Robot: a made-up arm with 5 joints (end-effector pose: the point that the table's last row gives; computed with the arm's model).
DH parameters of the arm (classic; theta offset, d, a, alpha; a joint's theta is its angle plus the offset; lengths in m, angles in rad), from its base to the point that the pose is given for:
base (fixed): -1.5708 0.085 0 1.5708
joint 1: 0 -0.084 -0.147 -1.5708
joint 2: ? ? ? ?
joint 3: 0 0.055 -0.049 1.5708
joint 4: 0 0.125 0.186 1.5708
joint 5: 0 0.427 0.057 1.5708
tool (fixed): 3.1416 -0.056 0 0
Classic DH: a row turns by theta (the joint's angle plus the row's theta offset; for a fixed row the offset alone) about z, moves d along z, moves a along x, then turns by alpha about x.
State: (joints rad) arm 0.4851 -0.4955 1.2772 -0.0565 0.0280
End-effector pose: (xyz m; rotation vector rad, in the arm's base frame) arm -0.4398 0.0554 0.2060 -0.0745 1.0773 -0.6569
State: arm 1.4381 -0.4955 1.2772 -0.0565 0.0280
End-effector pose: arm -0.4398 0.1307 0.1100 -0.8930 0.6827 -1.1217
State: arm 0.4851 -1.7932 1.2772 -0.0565 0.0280
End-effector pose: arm -0.2060 0.6013 -0.0818 0.7537 0.4424 -1.5764
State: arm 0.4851 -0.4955 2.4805 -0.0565 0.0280
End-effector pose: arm -0.2253 0.0178 0.3833 0.4340 2.1976 -0.7390
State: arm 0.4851 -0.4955 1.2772 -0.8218 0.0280
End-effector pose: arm -0.3599 -0.1736 -0.0685 0.3439 0.9997 0.0232
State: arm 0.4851 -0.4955 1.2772 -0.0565 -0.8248
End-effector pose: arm -0.3949 0.0517 0.2544 0.2278 1.8939 -0.7028
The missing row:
joint 2: -1.5708 0.025 0.164 1.5708
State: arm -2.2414 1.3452 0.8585 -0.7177 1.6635
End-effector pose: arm 0.3919 0.2547 0.1964 -2.1506 1.6778 -0.5639
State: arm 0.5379 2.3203 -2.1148 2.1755 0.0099
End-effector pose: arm -0.3321 -0.1277 0.1359 1.1874 1.2068 -0.2570
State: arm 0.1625 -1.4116 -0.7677 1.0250 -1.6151
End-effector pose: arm 0.0525 0.5220 -0.3329 1.2823 -0.1806 -1.5491
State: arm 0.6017 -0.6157 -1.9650 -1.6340 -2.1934
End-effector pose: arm -0.2350 0.4692 0.3608 -1.8639 0.2443 -1.5567
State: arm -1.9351 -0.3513 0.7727 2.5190 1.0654
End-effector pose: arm -0.0756 -0.1936 0.7986 -0.5821 1.2363 -0.6158
